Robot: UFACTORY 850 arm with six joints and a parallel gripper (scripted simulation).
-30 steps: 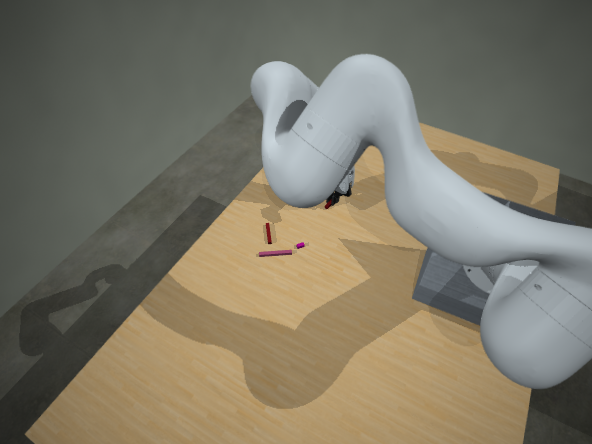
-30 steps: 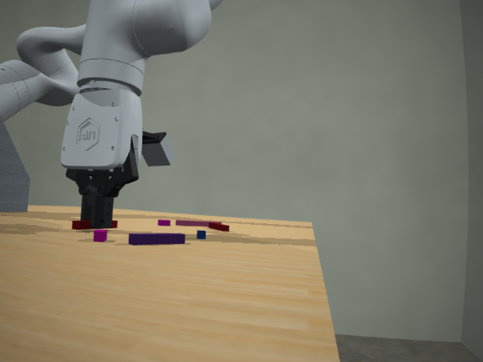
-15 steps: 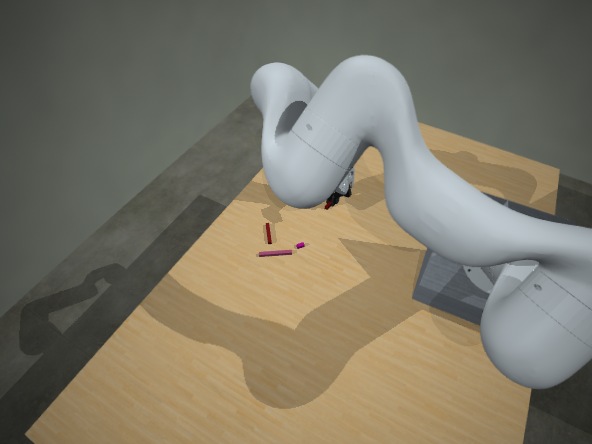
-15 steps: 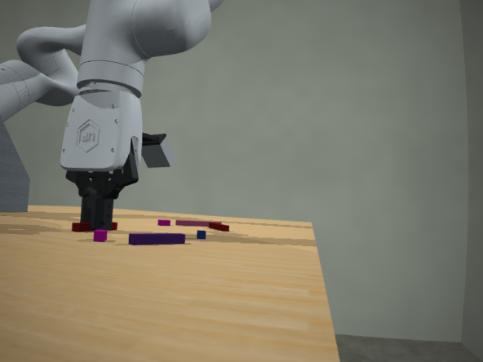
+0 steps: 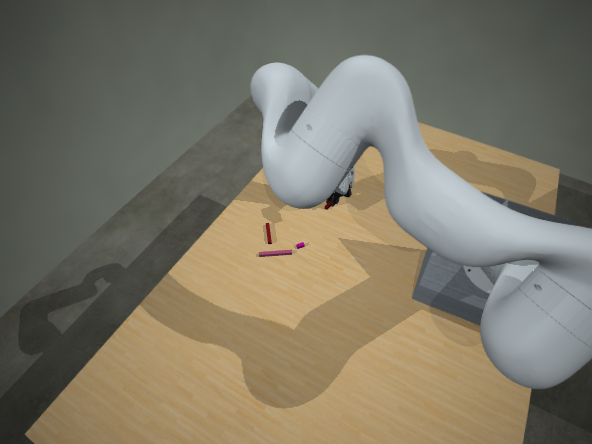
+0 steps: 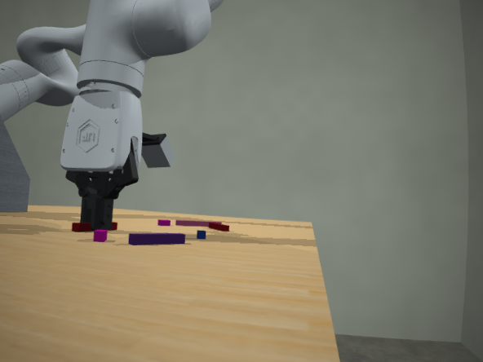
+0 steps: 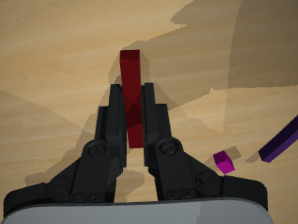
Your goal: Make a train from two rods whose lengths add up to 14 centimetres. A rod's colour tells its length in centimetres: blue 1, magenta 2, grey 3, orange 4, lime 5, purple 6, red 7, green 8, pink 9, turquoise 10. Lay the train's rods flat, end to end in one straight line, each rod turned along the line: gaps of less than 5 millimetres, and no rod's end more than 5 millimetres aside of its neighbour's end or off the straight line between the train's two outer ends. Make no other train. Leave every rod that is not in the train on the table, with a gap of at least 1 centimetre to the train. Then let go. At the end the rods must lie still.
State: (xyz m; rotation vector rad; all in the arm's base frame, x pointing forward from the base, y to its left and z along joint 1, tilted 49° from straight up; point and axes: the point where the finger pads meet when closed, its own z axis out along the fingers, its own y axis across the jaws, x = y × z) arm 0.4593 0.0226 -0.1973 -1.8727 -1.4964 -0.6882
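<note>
Now: hand 20 cm to the right of the red rod, 12 cm short of it and 2 cm above it. From my hand the other things lie so: pink rod: 25 cm to the left, 7 cm ahead, 2 cm below; purple rod: 11 cm ahead, 6 cm to the right, 2 cm below; blue cube: 13 cm ahead, 2 cm to the left, 2 cm below.
</note>
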